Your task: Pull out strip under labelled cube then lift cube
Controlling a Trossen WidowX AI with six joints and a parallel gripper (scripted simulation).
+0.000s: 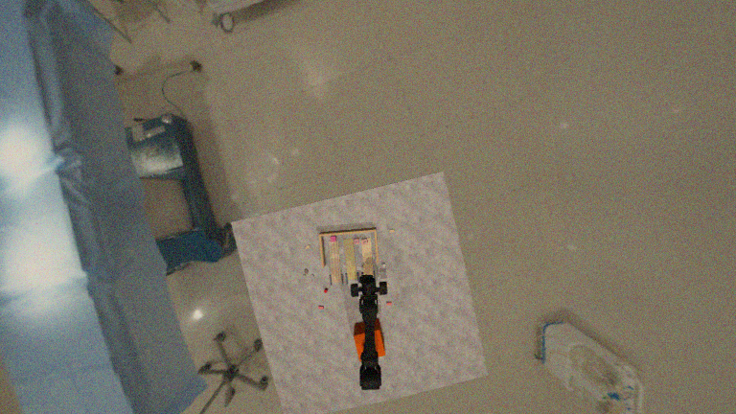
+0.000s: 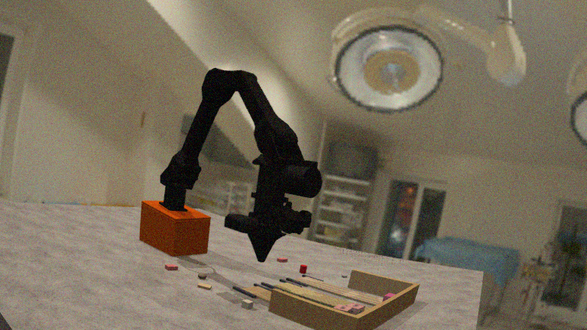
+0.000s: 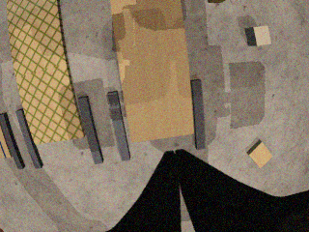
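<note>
My gripper tip is now 6 cm short of the beige cube, 9 cm to the left of it and 7 cm above it.
</note>
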